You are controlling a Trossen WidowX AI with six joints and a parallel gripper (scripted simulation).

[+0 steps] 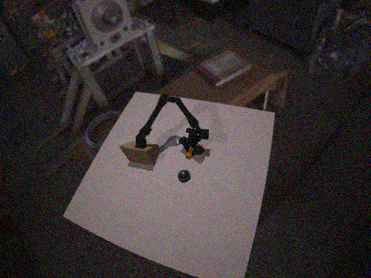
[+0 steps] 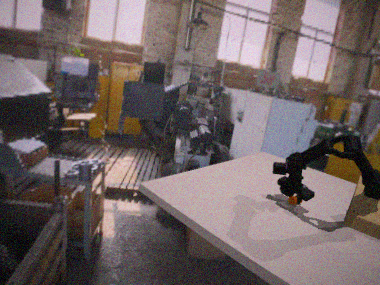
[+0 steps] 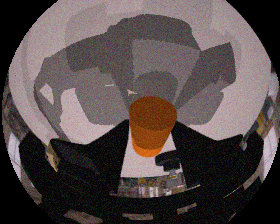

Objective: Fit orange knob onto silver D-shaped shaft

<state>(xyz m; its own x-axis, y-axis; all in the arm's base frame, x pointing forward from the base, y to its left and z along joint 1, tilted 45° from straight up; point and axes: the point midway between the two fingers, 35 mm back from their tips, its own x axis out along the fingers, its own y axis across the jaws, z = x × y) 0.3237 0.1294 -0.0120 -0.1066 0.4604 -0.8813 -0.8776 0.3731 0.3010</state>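
Now: the round dark pedestal 170 mm to the right of my gripper tip, 20 mm above it and 10 mm behind it. Round my gripper tip: orange knob: 10 mm to the left, 10 mm above.
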